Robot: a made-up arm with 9 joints. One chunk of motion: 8 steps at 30 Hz.
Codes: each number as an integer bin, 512 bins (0 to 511) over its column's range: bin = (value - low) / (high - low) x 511, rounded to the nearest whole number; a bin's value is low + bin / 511 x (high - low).
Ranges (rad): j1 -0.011..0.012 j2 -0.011..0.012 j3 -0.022..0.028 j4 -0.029..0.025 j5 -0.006..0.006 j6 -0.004..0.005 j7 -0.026..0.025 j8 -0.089..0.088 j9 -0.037..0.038
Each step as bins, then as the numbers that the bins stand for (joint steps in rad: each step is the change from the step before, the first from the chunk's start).
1 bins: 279 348 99 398 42 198 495 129 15
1 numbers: 0.00156 0.00466 -0.01231 0.01306 -0.00501 -0.00051 0.02340 -0.04432 -0.03480
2 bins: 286 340 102 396 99 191 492 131 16
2 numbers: 0.00187 0.00430 -0.01202 0.01285 -0.00368 -0.00064 0.02310 -0.04362 -0.03465
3 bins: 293 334 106 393 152 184 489 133 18
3 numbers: 0.00219 0.00403 -0.01163 0.01253 -0.00243 -0.00076 0.02280 -0.04293 -0.03436
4 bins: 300 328 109 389 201 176 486 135 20
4 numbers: 0.00250 0.00376 -0.01133 0.01211 -0.00128 -0.00090 0.02250 -0.04224 -0.03406
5 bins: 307 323 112 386 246 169 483 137 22
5 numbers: 0.00282 0.00354 -0.01104 0.01179 -0.00022 -0.00102 0.02221 -0.04155 -0.03377
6 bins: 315 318 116 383 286 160 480 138 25
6 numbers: 0.00318 0.00331 -0.01065 0.01147 0.00072 -0.00118 0.02191 -0.04120 -0.03333
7 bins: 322 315 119 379 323 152 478 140 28
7 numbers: 0.00349 0.00318 -0.01036 0.01105 0.00159 -0.00132 0.02171 -0.04051 -0.03289
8 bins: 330 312 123 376 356 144 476 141 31
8 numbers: 0.00385 0.00304 -0.00996 0.01073 0.00236 -0.00146 0.02151 -0.04016 -0.03245
